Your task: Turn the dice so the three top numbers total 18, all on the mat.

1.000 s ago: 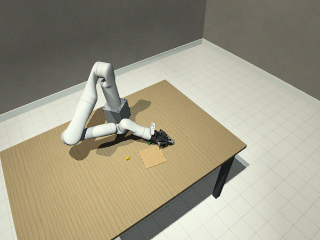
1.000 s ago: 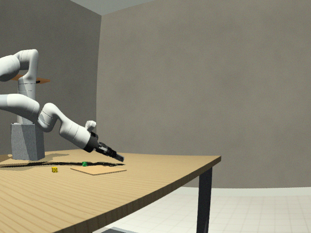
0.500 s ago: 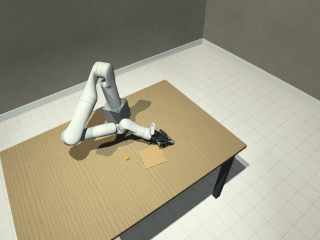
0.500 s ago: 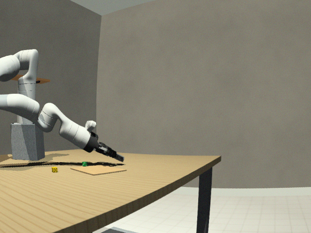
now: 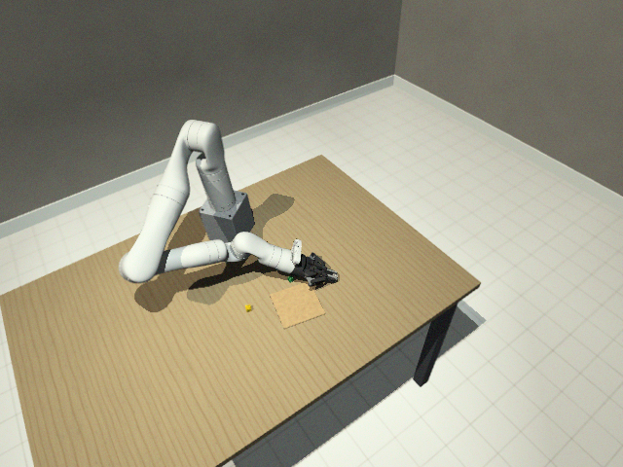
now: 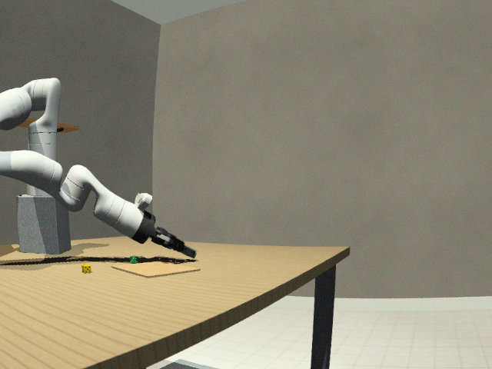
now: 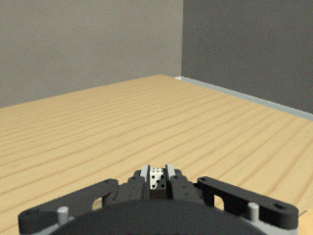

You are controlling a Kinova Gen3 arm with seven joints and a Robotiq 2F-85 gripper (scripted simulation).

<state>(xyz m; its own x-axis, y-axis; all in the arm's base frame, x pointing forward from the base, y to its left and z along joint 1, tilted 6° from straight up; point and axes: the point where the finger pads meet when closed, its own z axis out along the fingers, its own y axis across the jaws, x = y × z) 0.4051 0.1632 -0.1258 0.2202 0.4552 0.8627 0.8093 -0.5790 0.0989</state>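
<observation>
The green die lies 8 cm behind my hand, 11 cm to the right of it and 2 cm below it. The rest, counted from my hand: yellow die 6 cm behind, 28 cm to the right, 2 cm below; white die 1 cm ahead, 1 cm to the left, 1 cm below; tan mat 1 cm ahead, 15 cm to the right, 2 cm below.
</observation>
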